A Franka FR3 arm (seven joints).
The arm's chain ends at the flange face. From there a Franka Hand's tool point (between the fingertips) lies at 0.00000 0.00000 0.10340 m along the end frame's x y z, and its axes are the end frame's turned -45 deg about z.
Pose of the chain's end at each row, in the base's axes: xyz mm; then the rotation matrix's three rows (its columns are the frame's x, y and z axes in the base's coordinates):
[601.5 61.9 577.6], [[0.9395 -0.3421 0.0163], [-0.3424 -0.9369 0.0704], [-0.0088 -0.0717 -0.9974]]
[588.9 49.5 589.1], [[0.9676 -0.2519 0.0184], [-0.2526 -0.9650 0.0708], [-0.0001 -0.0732 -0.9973]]
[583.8 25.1 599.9], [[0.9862 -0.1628 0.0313], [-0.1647 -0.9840 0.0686], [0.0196 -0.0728 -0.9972]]
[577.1 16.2 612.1], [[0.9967 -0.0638 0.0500], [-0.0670 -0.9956 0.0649], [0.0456 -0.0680 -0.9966]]
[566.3 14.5 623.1], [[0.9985 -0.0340 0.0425], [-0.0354 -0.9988 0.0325], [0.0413 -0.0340 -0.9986]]
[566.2 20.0 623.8], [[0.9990 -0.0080 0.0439], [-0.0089 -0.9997 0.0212], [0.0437 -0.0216 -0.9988]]
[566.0 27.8 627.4], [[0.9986 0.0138 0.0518], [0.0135 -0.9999 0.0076], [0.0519 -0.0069 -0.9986]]
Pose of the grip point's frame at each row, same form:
[603.2 69.2 474.5], [[0.9062 0.4224 0.0163], [0.4204 -0.9046 0.0704], [0.0445 -0.0569 -0.9974]]
[590.8 56.8 486.0], [[0.8623 0.5061 0.0184], [0.5037 -0.8610 0.0708], [0.0517 -0.0518 -0.9973]]
[587.0 32.2 496.8], [[0.8125 0.5822 0.0313], [0.5793 -0.8123 0.0686], [0.0653 -0.0376 -0.9972]]
[582.3 22.9 509.1], [[0.7499 0.6597 0.0500], [0.6566 -0.7514 0.0649], [0.0803 -0.0158 -0.9966]]
[570.7 17.9 519.8], [[0.7301 0.6820 0.0425], [0.6812 -0.7313 0.0325], [0.0532 0.0052 -0.9986]]
[570.7 22.2 520.5], [[0.7121 0.7007 0.0439], [0.7006 -0.7132 0.0212], [0.0462 0.0156 -0.9988]]
[571.4 28.6 524.1], [[0.6964 0.7159 0.0518], [0.7166 -0.6975 0.0076], [0.0416 0.0318 -0.9986]]

